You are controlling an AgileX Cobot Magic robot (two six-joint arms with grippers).
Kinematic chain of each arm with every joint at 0, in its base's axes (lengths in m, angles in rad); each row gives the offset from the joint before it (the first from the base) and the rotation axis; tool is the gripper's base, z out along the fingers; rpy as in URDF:
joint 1: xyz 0 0 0.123 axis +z
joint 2: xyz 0 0 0 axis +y
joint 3: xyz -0.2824 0 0.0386 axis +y
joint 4: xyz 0.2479 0 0.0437 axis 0.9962 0 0.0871
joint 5: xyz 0 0 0 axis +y
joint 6: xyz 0.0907 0 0.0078 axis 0.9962 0 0.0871
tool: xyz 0 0 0 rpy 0 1.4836 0
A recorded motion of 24 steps. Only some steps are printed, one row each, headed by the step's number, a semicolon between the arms.
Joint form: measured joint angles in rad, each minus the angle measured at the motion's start. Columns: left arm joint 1, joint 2, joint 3, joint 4, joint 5, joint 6; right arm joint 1, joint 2, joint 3, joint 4, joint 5, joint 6.
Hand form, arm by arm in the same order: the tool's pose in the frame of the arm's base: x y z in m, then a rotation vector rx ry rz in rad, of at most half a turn. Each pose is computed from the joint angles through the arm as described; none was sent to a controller.
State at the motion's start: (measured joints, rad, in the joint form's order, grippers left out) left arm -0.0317 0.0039 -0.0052 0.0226 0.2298 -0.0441; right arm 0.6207 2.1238 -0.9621 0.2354 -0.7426 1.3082
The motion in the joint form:
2: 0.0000 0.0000 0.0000 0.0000 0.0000 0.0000; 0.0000 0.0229 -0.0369 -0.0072 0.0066 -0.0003
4: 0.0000 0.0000 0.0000 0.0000 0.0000 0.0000; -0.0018 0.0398 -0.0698 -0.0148 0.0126 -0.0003
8: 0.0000 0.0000 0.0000 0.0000 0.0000 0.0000; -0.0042 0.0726 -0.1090 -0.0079 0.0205 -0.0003
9: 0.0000 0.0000 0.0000 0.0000 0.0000 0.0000; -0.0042 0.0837 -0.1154 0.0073 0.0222 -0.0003
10: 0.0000 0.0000 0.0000 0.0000 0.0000 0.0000; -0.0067 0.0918 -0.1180 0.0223 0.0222 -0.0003
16: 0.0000 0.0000 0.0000 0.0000 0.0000 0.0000; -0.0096 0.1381 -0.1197 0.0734 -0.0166 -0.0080
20: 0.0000 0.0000 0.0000 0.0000 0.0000 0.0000; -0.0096 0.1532 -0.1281 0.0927 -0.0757 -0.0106
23: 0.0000 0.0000 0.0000 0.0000 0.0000 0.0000; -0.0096 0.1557 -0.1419 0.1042 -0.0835 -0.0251
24: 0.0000 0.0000 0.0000 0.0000 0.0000 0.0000; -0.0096 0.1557 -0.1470 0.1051 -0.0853 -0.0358
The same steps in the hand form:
2: 0.0557 -0.0013 0.1938 0.0044 1.7122 -0.0356; 0.3437 0.2288 0.1008 0.9841 1.8770 1.2204
4: 0.0557 -0.0013 0.1938 0.0044 1.7122 -0.0356; 0.3498 0.2328 0.1008 0.9740 1.8716 1.2302
8: 0.0557 -0.0013 0.1938 0.0044 1.7122 -0.0356; 0.3571 0.2364 0.0952 0.9850 1.8680 1.2282
9: 0.0557 -0.0013 0.1938 0.0044 1.7122 -0.0356; 0.3584 0.2363 0.0917 1.0049 1.8651 1.2209
10: 0.0557 -0.0013 0.1938 0.0044 1.7122 -0.0356; 0.3596 0.2348 0.0887 1.0260 1.8594 1.2124
16: 0.0557 -0.0013 0.1938 0.0044 1.7122 -0.0356; 0.3614 0.2299 0.0721 1.0765 1.8310 1.1809
20: 0.0557 -0.0013 0.1938 0.0044 1.7122 -0.0356; 0.3647 0.2294 0.0723 1.0716 1.7697 1.2018
23: 0.0557 -0.0013 0.1938 0.0044 1.7122 -0.0356; 0.3677 0.2304 0.0748 1.0629 1.7503 1.2038
24: 0.0557 -0.0013 0.1938 0.0044 1.7122 -0.0356; 0.3688 0.2311 0.0761 1.0510 1.7472 1.2022

